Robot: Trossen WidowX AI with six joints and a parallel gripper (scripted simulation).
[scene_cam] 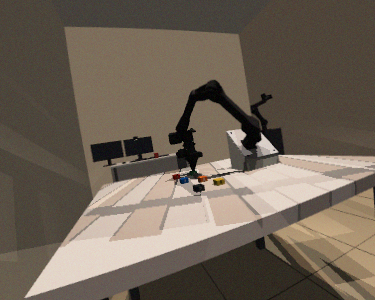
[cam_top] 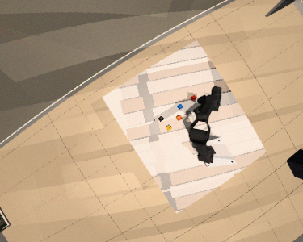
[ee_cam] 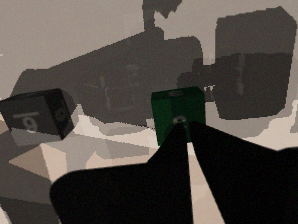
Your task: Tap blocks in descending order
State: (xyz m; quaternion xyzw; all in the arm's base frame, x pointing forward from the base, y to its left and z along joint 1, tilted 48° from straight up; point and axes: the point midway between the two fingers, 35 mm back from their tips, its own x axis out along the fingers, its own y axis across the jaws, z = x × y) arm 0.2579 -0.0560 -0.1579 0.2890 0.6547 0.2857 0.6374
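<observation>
The green block lies 10 mm below my gripper tip. From my gripper tip the other things lie so: grey block (100 mm to the left, 20 mm ahead, 10 mm below); red block (100 mm ahead, 10 mm below); blue block (130 mm to the left, 100 mm ahead, 10 mm below).
</observation>
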